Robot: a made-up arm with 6 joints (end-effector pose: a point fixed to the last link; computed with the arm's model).
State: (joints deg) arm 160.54 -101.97 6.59 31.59 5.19 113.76
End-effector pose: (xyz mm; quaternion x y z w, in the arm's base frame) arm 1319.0 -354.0 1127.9 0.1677 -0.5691 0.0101 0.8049
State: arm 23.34 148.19 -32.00 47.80 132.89 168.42
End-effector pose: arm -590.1 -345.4 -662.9 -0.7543 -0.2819 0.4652 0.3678
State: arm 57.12 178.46 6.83 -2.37 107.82 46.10
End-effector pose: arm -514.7 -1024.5 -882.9 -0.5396 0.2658 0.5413 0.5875
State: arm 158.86 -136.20 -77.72 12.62 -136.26 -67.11
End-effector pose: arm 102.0 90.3 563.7 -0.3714 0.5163 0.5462 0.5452
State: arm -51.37 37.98 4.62 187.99 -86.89 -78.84
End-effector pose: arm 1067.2 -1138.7 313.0 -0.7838 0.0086 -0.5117 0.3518
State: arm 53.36 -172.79 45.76 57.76 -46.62 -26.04
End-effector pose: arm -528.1 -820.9 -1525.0 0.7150 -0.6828 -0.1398 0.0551
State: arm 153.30 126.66 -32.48 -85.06 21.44 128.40
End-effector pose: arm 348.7 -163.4 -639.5 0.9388 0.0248 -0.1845 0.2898
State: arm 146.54 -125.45 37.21 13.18 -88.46 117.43
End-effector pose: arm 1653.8 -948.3 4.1 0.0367 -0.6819 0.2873 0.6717
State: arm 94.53 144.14 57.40 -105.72 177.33 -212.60
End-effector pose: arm -73.1 497.7 -1719.6 -0.7072 -0.1055 -0.6810 0.1578
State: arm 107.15 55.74 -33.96 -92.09 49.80 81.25
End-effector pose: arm -200.1 633.2 -416.1 -0.6384 0.1782 0.3162 0.6788
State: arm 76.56 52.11 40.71 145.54 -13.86 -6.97
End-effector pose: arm 345.5 1885.6 646.1 -0.7737 -0.5298 0.1955 0.2872
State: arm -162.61 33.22 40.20 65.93 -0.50 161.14
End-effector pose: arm -1611.4 -451.7 1275.8 0.1114 -0.9089 -0.3859 0.1122
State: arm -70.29 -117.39 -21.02 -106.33 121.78 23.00
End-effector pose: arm -254.6 814.1 976.7 -0.3581 0.8882 0.2125 0.1940
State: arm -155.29 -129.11 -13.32 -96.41 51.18 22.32
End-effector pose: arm 1037.0 462.0 745.6 -0.5808 -0.7451 -0.1354 0.2986
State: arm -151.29 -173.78 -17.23 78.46 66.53 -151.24
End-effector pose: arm 1067.4 612.9 -354.5 -0.6889 0.2227 -0.2057 0.6584
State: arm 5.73 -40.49 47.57 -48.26 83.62 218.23
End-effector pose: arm -471.3 -130.3 2121.6 -0.2102 0.2729 -0.8459 0.4071
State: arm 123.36 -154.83 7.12 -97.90 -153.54 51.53
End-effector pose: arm 801.5 -1248.3 -145.7 0.2858 0.8834 -0.3643 0.0721
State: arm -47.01 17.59 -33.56 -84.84 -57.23 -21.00
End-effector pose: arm 624.6 -686.4 136.7 0.9169 0.2502 -0.1882 0.2474
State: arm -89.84 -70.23 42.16 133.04 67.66 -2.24
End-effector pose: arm 80.7 1422.6 1602.7 0.8866 -0.3119 0.2531 0.2293
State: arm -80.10 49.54 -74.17 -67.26 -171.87 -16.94
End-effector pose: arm -52.1 19.9 -72.8 -0.6073 -0.1065 -0.6173 0.4887
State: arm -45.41 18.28 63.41 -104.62 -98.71 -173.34
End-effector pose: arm 873.2 -841.2 1876.8 -0.8118 -0.4917 0.1311 0.2862
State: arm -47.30 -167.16 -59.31 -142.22 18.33 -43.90
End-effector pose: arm -266.2 433.0 450.3 0.6134 -0.2891 0.7111 0.1856
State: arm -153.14 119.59 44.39 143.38 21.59 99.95
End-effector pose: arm -1020.9 -628.6 -1357.2 -0.5841 0.4981 0.4253 0.4793
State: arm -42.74 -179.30 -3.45 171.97 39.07 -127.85
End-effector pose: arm -788.2 895.6 -649.0 -0.4822 -0.7374 -0.4406 0.1720
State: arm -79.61 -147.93 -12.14 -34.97 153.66 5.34
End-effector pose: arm -333.7 1256.8 299.0 0.0952 0.6341 -0.4336 0.6332
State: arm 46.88 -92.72 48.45 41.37 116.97 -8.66
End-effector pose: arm -1239.8 -1460.1 858.3 0.0665 0.8243 0.2409 0.5080
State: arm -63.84 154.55 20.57 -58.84 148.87 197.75
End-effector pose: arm -272.4 409.0 -1398.5 0.5048 -0.6915 -0.2165 0.4691
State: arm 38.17 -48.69 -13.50 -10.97 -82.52 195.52
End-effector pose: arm 283.5 68.0 1512.5 0.8159 0.4251 -0.3395 0.1959
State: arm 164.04 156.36 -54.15 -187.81 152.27 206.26
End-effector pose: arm 584.7 -295.0 -54.6 -0.0554 -0.2795 0.9538 0.0956
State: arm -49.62 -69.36 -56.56 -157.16 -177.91 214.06
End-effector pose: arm 264.0 -134.0 776.3 0.4136 0.9001 0.0492 0.1274
